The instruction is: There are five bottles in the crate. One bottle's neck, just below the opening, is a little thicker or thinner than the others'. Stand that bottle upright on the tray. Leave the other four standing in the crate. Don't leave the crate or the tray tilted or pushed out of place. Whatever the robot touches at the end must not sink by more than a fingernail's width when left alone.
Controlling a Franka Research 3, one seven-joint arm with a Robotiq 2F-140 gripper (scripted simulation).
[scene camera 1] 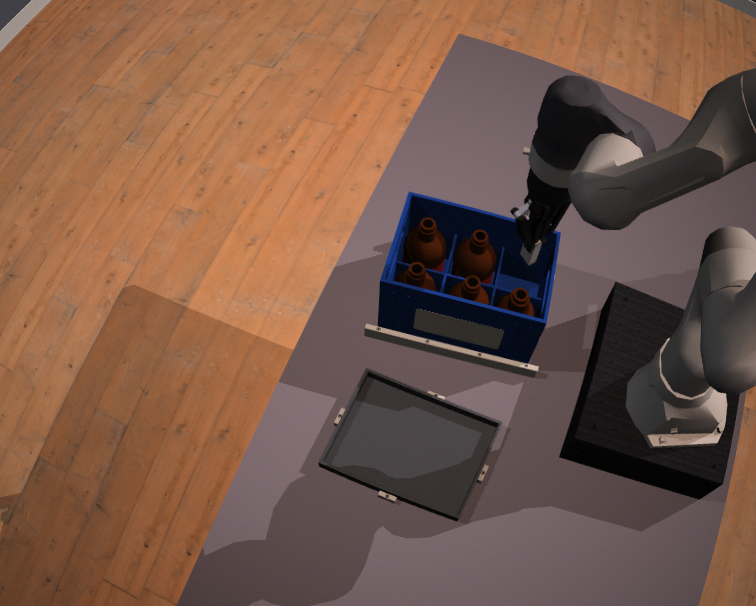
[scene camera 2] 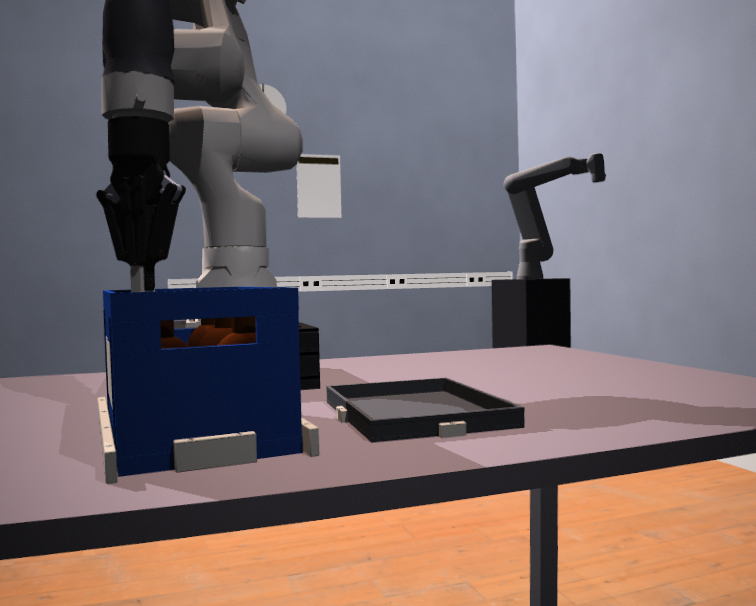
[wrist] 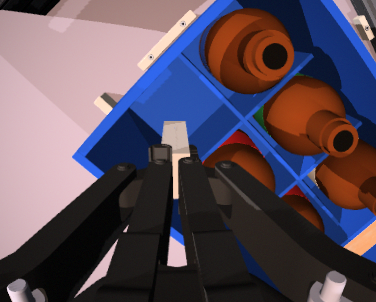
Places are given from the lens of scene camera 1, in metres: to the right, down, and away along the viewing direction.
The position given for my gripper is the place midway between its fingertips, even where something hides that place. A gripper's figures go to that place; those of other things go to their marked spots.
my gripper (scene camera 1: 527, 258): 0.26, -0.08, 1.28
dark tray (scene camera 1: 420, 446): 0.07, 0.24, 1.25
bottle (scene camera 1: 426, 244): 0.08, -0.10, 1.30
